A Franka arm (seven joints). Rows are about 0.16 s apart.
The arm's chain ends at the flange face. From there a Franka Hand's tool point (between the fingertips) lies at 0.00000 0.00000 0.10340 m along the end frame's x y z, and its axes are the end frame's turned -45 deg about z.
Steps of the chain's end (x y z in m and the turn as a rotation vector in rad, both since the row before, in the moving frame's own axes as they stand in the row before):
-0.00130, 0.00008, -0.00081, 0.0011, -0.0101, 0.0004
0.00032, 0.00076, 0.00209, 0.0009, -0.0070, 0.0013
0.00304, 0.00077, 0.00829, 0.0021, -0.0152, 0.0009
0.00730, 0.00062, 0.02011, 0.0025, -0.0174, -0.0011
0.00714, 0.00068, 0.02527, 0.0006, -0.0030, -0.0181
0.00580, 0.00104, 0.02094, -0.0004, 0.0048, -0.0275
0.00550, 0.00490, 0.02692, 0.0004, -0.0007, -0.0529
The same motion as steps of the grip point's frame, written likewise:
-0.00163, -0.00168, -0.00082, 0.0079, -0.0064, 0.0004
-0.00076, 0.00019, 0.00209, 0.0056, -0.0043, 0.0013
0.00065, 0.00143, 0.00828, 0.0122, -0.0093, 0.0009
0.00363, 0.00415, 0.02009, 0.0141, -0.0105, -0.0011
0.00439, 0.00527, 0.02527, 0.0025, -0.0017, -0.0181
0.00369, 0.00521, 0.02094, -0.0037, 0.0031, -0.0275
0.00040, 0.00727, 0.02692, 0.0008, -0.0002, -0.0529

